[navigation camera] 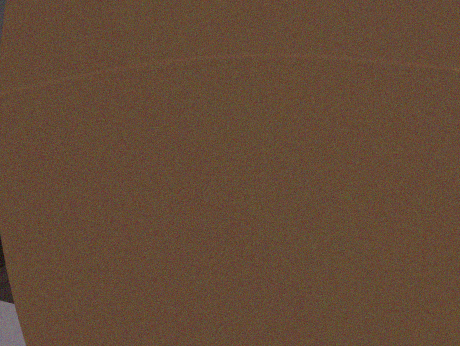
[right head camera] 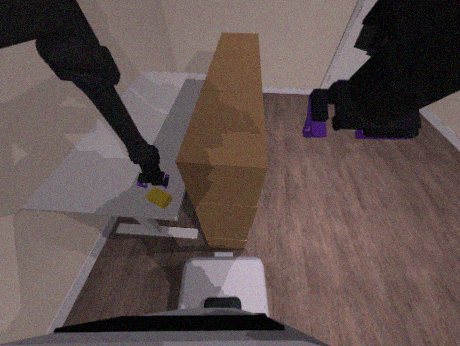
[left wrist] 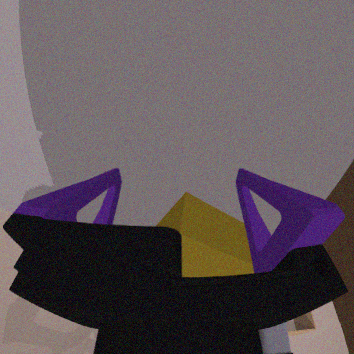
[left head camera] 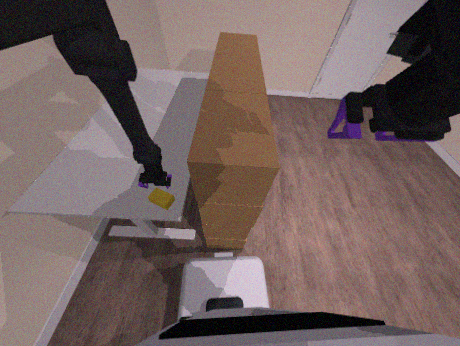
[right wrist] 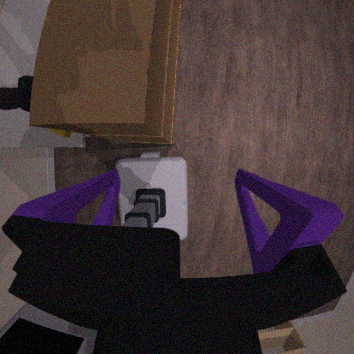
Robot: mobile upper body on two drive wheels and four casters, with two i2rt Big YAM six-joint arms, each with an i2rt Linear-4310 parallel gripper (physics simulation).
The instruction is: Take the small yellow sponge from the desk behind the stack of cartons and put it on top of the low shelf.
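Frame: origin at the left arm's base, x up, y right, z ahead, level; metres.
Where they show: left gripper, fingertip midpoint: point(right head camera: 156, 187) point(left wrist: 178, 174) point(left head camera: 157, 187); right gripper, fingertip midpoint: point(right head camera: 329, 134) point(left head camera: 352, 136) point(right wrist: 177, 175).
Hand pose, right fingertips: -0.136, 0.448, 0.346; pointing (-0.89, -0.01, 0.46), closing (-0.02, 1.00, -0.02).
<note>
After its pixels a point has its place, as x, y, z.
The yellow sponge point(left head camera: 161, 198) @[-0.645, -0.076, 0.487] point(right head camera: 159, 197) @[-0.645, -0.073, 0.488] point(left wrist: 212, 245) @[-0.647, -0.087, 0.535] point(right wrist: 62, 132) @[-0.645, -0.054, 0.465] lies on the grey desk point(left head camera: 65, 192) @[-0.690, -0.555, 0.550] point(right head camera: 70, 187) @[-0.690, -0.575, 0.573] near its front right corner. My left gripper point(left head camera: 155, 185) @[-0.684, -0.120, 0.570] point(right head camera: 153, 184) @[-0.684, -0.120, 0.570] point(left wrist: 178, 174) @[-0.684, -0.120, 0.570] is open and empty, right by the sponge's far side; in the left wrist view the sponge shows partly behind the gripper body, between the fingers. The stack of cartons point(left head camera: 232, 145) @[-0.330, 0.237, 0.517] point(right head camera: 225, 145) @[-0.330, 0.249, 0.517] point(right wrist: 110, 70) @[-0.330, 0.312, 0.536] point(navigation camera: 230, 175) @[-1.188, 0.230, 0.427] stands right of the desk. My right gripper point(left head camera: 367, 137) point(right head camera: 341, 135) @[-0.136, 0.448, 0.346] point(right wrist: 177, 175) @[-0.136, 0.448, 0.346] is open and empty, right of the cartons. I cannot make out the low shelf.
My white base point(left head camera: 225, 280) @[-1.150, 0.233, 0.188] point(right head camera: 222, 277) @[-1.151, 0.220, 0.202] point(right wrist: 172, 200) @[-1.150, 0.384, 0.012] is close in front of the cartons. The desk's pale foot point(left head camera: 175, 233) point(right head camera: 182, 232) is on the floor. A white door point(left head camera: 347, 50) @[-0.705, 2.002, 2.827] is at the back right. A tan open box-like thing point(right wrist: 282, 337) @[-1.065, 1.584, -1.697] partly shows in the right wrist view.
</note>
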